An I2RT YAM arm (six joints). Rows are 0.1 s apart.
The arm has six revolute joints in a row. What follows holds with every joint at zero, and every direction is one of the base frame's. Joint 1 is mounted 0.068 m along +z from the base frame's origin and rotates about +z. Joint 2 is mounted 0.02 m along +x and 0.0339 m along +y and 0.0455 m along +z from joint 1 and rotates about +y. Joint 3 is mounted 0.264 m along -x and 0.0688 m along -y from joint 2 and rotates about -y. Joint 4 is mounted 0.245 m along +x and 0.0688 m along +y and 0.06 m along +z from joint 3 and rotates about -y. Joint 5 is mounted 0.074 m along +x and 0.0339 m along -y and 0.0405 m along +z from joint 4 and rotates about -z. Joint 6 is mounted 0.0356 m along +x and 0.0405 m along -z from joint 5 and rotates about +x. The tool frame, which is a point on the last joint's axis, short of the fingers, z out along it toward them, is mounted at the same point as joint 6; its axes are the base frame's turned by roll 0, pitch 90 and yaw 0 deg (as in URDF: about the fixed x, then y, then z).
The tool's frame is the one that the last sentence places.
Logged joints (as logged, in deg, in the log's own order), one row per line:
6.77 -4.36 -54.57 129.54 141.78 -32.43
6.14 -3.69 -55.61 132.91 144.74 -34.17
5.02 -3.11 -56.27 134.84 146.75 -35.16
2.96 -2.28 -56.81 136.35 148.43 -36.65
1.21 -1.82 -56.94 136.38 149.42 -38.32
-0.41 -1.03 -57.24 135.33 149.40 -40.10
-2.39 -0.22 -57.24 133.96 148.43 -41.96
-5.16 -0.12 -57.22 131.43 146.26 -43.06
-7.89 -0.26 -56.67 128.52 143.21 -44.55
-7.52 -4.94 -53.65 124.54 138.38 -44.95
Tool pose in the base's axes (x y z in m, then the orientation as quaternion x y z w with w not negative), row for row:
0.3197 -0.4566 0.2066 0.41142 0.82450 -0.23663 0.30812
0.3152 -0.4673 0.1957 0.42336 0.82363 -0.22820 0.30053
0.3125 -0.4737 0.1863 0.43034 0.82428 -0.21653 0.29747
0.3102 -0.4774 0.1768 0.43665 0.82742 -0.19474 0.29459
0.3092 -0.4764 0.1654 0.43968 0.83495 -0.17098 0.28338
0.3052 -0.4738 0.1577 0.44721 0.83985 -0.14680 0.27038
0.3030 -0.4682 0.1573 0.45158 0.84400 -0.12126 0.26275
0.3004 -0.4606 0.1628 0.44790 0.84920 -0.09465 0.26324
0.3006 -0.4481 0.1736 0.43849 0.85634 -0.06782 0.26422
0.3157 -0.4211 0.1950 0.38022 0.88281 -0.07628 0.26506
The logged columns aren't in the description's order. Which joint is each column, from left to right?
Columns, left to right: joint 5, joint 6, joint 1, joint 3, joint 2, joint 4.
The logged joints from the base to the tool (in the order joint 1, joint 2, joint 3, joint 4, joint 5, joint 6), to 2 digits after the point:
-54.57 141.78 129.54 -32.43 6.77 -4.36
-55.61 144.74 132.91 -34.17 6.14 -3.69
-56.27 146.75 134.84 -35.16 5.02 -3.11
-56.81 148.43 136.35 -36.65 2.96 -2.28
-56.94 149.42 136.38 -38.32 1.21 -1.82
-57.24 149.40 135.33 -40.10 -0.41 -1.03
-57.24 148.43 133.96 -41.96 -2.39 -0.22
-57.22 146.26 131.43 -43.06 -5.16 -0.12
-56.67 143.21 128.52 -44.55 -7.89 -0.26
-53.65 138.38 124.54 -44.95 -7.52 -4.94

